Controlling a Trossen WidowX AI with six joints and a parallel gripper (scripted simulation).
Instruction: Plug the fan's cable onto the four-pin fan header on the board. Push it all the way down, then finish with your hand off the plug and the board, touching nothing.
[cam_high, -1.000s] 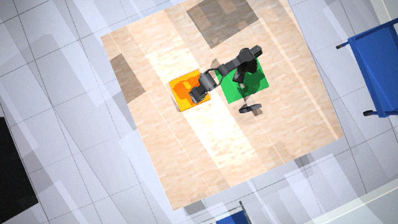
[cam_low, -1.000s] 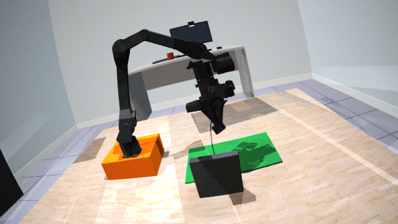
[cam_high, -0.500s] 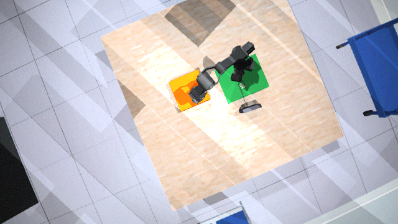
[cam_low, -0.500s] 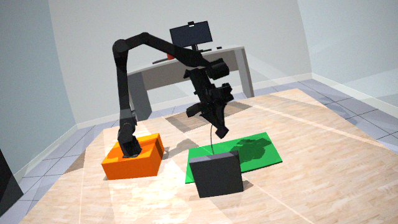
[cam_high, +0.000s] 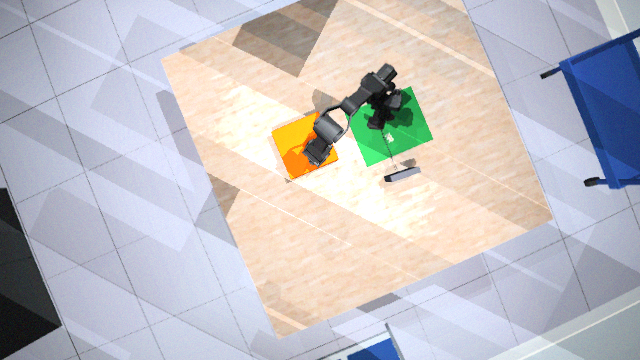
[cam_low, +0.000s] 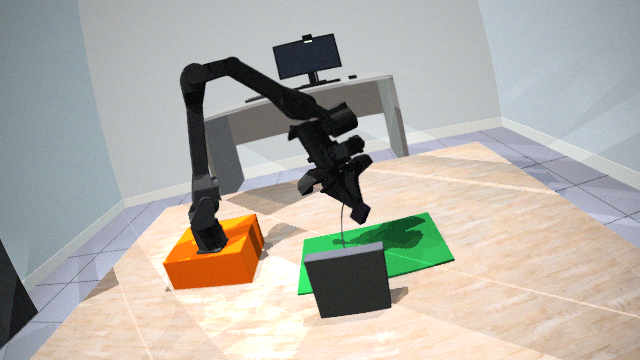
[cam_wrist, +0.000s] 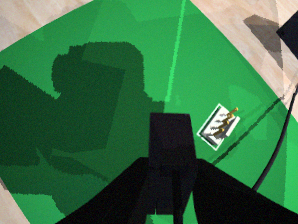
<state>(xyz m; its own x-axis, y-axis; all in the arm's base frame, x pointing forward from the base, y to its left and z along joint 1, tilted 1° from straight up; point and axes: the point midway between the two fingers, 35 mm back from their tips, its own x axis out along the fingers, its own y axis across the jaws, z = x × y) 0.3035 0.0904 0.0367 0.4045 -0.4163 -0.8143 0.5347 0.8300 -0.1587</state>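
The green board lies 1 cm ahead of my gripper tip, 3 cm to the right of it and 10 cm below it. Also, from my gripper tip: black plug (1 cm below); dark square fan (23 cm to the right, 3 cm below).
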